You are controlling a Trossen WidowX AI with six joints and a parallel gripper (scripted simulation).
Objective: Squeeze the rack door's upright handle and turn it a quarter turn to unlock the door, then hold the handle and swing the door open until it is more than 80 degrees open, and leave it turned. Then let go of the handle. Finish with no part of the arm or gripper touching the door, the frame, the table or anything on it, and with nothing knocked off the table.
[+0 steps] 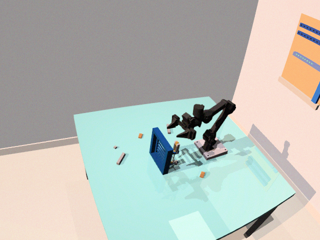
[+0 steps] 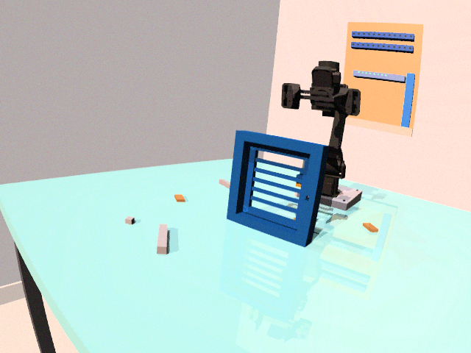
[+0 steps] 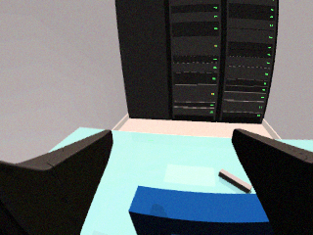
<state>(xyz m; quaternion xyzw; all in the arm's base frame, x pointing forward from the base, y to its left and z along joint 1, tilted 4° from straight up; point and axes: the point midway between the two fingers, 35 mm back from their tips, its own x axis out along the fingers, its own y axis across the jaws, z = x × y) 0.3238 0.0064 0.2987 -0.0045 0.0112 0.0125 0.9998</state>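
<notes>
My gripper tip is 7 cm past the handle and 17 cm above it. Round my gripper tip: small cube 19 cm ahead, 30 cm to the right, 30 cm below.
</notes>
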